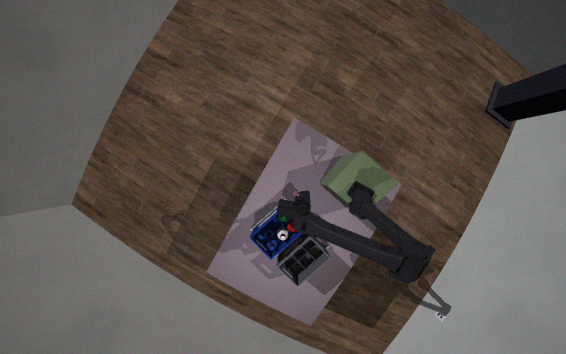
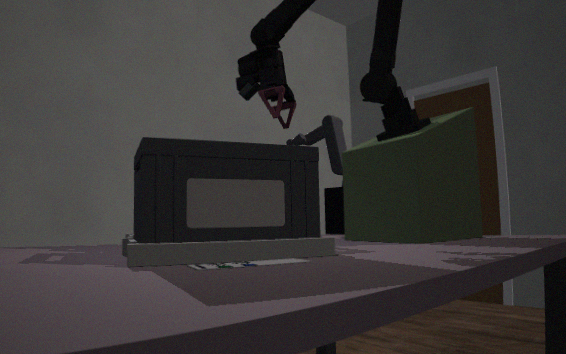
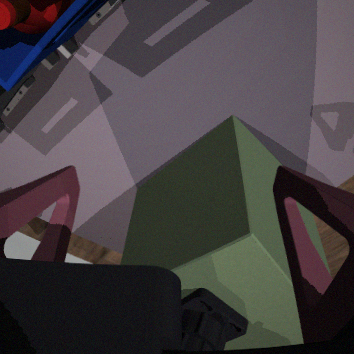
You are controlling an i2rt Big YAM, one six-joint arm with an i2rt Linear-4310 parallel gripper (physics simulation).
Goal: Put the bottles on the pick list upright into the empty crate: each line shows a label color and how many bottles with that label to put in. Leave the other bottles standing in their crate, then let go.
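Frame: origin at the arm's base, x ahead, y left, z up, level; metres.
Seen in the pictures: gripper, between the fingertips: (image 2: 281, 123) (image 3: 175, 176); arm's base, origin of its link: (image 1: 360, 192) (image 2: 404, 132) (image 3: 199, 319).
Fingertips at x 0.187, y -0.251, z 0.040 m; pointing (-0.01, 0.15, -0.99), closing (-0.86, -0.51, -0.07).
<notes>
Offsets run from my fingertips to a thing's top centre. "spot": to the spot under its first point. Level surfaces: height alone.
The blue crate (image 1: 260, 247) (image 3: 17, 70) holds several bottles: a white-topped bottle @(dx +0.248, dy +0.014, dz -0.145 m) (image 1: 283, 234), a red one @(dx +0.173, dy +0.044, dz -0.145 m) (image 1: 291, 228) (image 3: 6, 15), a green one @(dx +0.142, dy -0.034, dz -0.145 m) (image 1: 283, 219) and a blue one @(dx +0.334, dy -0.015, dz -0.145 m) (image 1: 272, 245) show from above. The arm hides part of this crate. The grey crate (image 1: 314, 268) (image 2: 303, 200) stands beside it; its visible compartments look dark and empty. The pick list @(spot: dx +0.340, dy +0.351, dz -0.308 m) (image 2: 280, 262) lies in front of the grey crate, too flat to read. My gripper (image 2: 281, 121) (image 3: 175, 176) is open and empty, high above the table beside the blue crate.
A large green block (image 1: 367, 170) (image 2: 410, 195) (image 3: 195, 215) with a sloped top stands on the pinkish table @(dz -0.309 m) (image 1: 270, 165) (image 2: 75, 310) (image 3: 200, 65). A second dark arm part (image 1: 361, 195) (image 2: 397, 115) (image 3: 210, 320) is over or on the block's top. Low grey strips @(spot: dx +0.376, dy +0.286, dz -0.295 m) (image 2: 230, 252) edge the crates.
</notes>
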